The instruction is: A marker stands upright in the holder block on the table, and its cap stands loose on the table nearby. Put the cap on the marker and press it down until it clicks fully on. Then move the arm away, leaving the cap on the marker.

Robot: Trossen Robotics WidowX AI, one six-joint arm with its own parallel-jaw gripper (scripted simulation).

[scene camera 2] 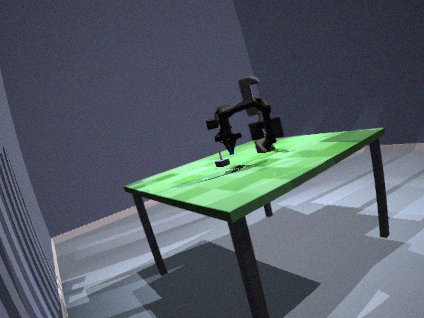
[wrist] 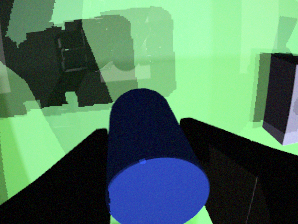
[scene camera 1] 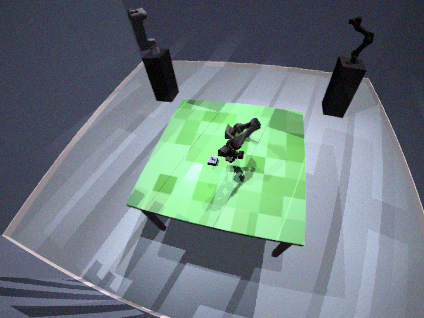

Labels:
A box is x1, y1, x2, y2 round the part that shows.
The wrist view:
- my gripper: [0, 117, 297, 223]
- blue cap: [105, 88, 209, 223], held by my gripper

